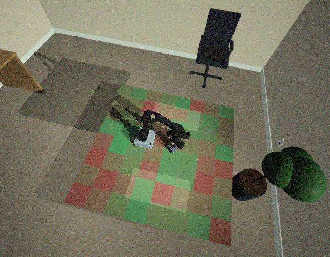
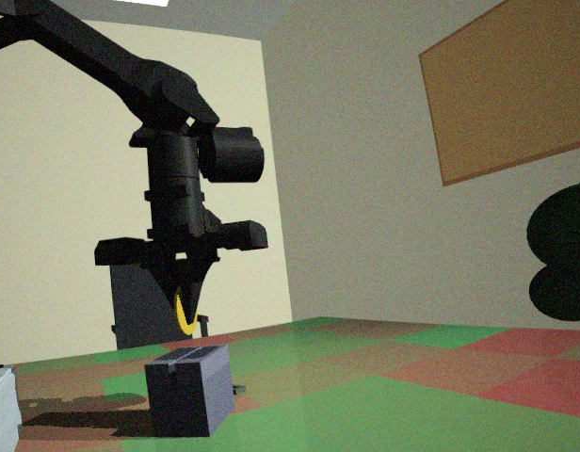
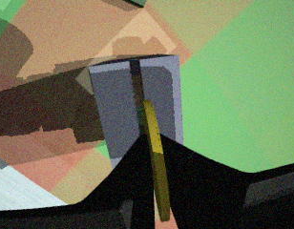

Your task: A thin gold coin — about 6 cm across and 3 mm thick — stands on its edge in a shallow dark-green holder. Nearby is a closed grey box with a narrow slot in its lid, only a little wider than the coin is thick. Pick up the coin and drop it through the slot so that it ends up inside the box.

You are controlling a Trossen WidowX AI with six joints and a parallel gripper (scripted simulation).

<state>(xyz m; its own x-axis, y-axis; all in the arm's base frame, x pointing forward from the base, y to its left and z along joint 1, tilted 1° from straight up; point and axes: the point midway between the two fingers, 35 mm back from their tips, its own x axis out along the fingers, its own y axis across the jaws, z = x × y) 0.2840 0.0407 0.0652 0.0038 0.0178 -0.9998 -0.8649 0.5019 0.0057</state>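
The coin is 2 cm above my gripper tip.
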